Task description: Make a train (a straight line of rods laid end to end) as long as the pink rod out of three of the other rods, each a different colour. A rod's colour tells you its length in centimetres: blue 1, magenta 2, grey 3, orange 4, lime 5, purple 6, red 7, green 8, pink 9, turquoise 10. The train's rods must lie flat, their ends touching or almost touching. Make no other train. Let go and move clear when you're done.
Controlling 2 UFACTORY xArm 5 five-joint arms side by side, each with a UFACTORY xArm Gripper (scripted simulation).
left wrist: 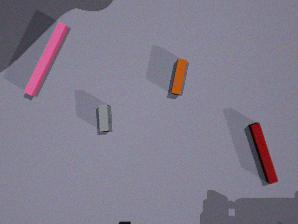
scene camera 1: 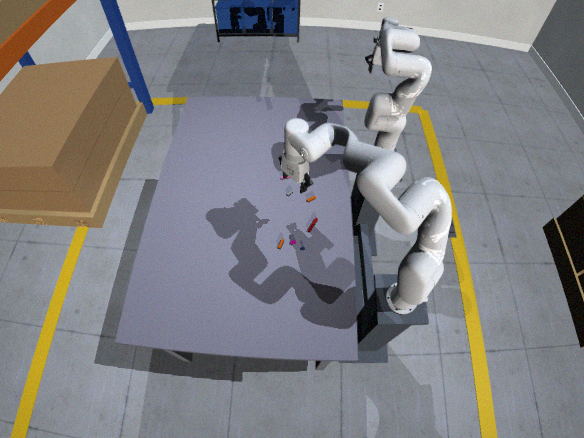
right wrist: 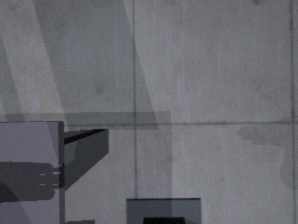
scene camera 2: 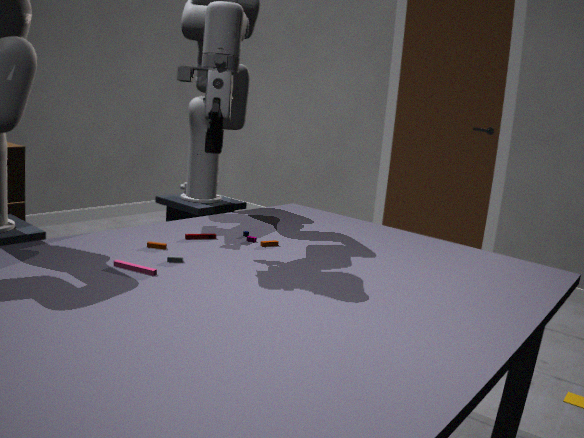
The pictures show: a red rod and a pink rod.
